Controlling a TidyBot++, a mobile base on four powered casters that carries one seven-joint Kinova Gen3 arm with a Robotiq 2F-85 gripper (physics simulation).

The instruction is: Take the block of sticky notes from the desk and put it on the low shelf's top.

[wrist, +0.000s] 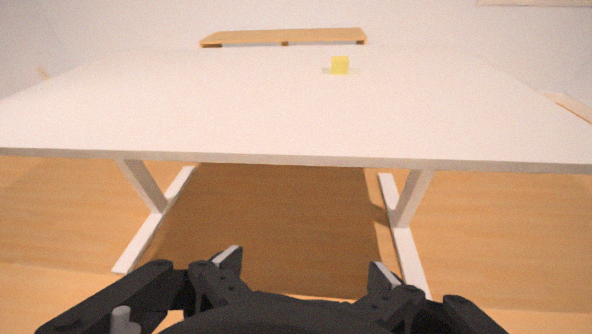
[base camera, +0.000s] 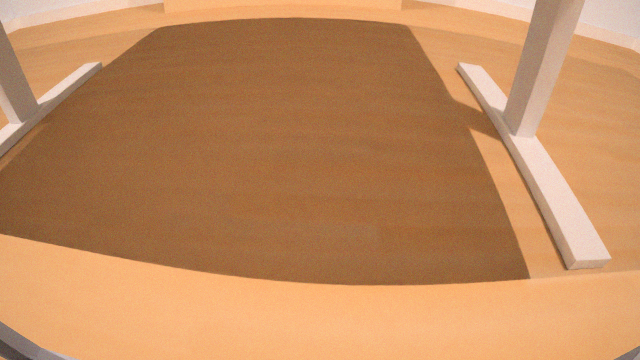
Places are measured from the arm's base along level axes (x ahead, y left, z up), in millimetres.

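Pixels of known places: gripper, fingertip midpoint: (wrist: 303, 268).
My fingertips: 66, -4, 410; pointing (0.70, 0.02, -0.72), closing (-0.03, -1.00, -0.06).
Observation:
Behind a point stands the place of what it marks, as x, y, z.
The block of sticky notes (wrist: 339, 65) @(694, -73, 350) is a small yellow cube on the far part of the white desk (wrist: 280, 115) @(437, 69, 324), right of the middle in the wrist view. The low shelf (wrist: 285, 36) @(1840, 232, 214) is light wood and stands behind the desk's far edge; its top shows, and most of its front is hidden by the desk. In the base camera view the lower part of the shelf (base camera: 282, 4) @(1764, 233, -395) shows at the top edge. My gripper (wrist: 303, 268) @(66, -4, 410) is open, with its fingers wide apart, in front of the desk's near edge and well away from the sticky notes.
The desk's right leg (base camera: 542, 70) @(634, -407, -217) (wrist: 412, 197) @(634, -408, -149) and left leg (base camera: 15, 85) @(688, 795, -278) (wrist: 142, 185) @(657, 795, -159) stand on long white feet on the wooden floor. The desk's shadow lies between them. A wall rises behind the shelf.

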